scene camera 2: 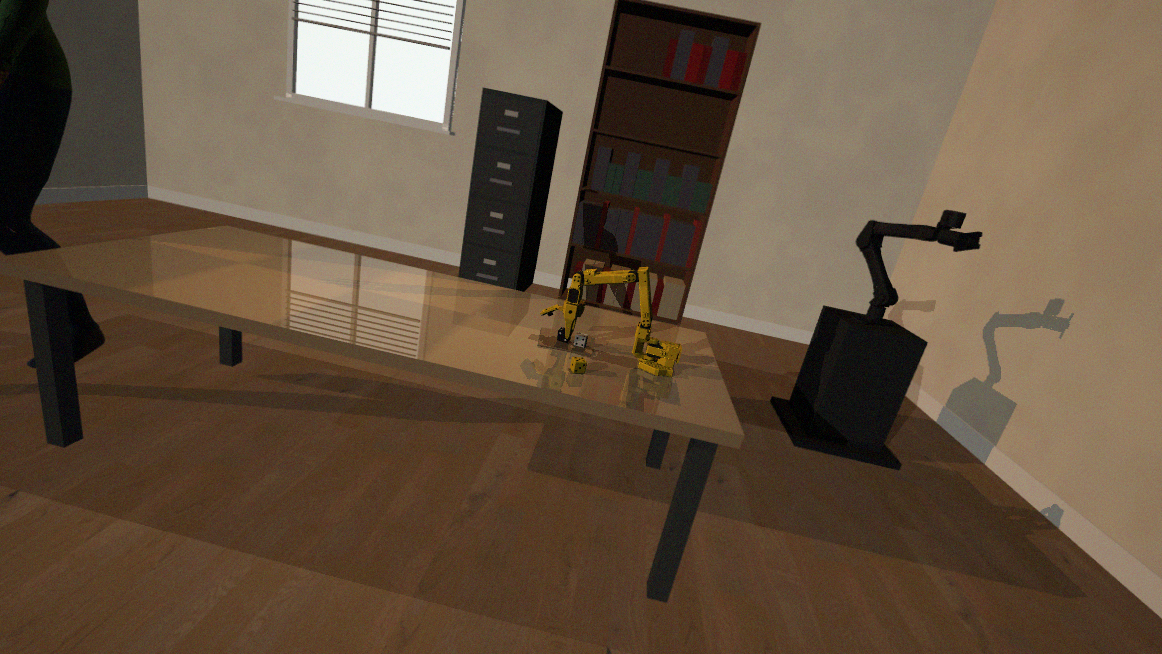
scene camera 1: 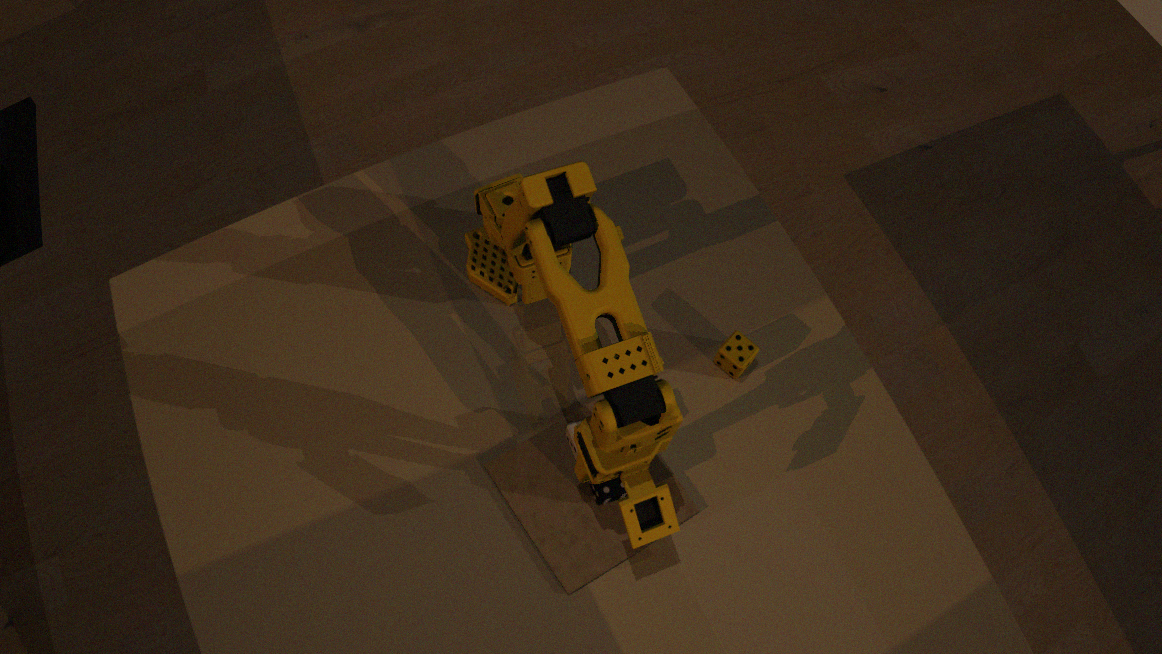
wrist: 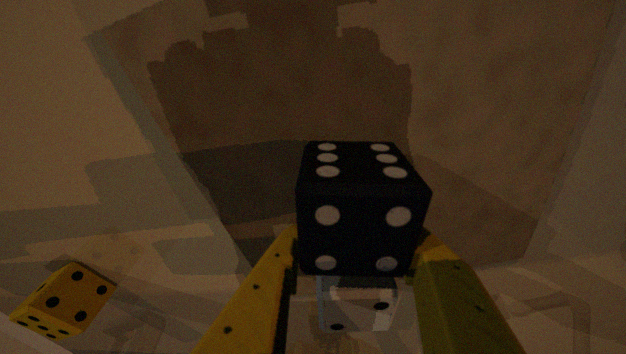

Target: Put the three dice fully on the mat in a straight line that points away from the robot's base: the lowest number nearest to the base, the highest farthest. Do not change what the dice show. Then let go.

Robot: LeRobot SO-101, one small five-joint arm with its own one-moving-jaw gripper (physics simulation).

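Note:
My gripper is shut on the black die, its jaws at the two sides. In the wrist view this die shows six and four white dots. It is over the brown mat; whether it touches is unclear. The white die stands on the base side of the black one, near the mat's near edge, partly hidden by the arm in scene camera 1. It shows two dots in the wrist view. The yellow die lies on the table, off the mat.
The arm's base stands on the wooden table. The arm reaches out over the mat, between the base and the black die. Broad shadows cross the mat and table. A black arm on a pedestal stands beyond the table.

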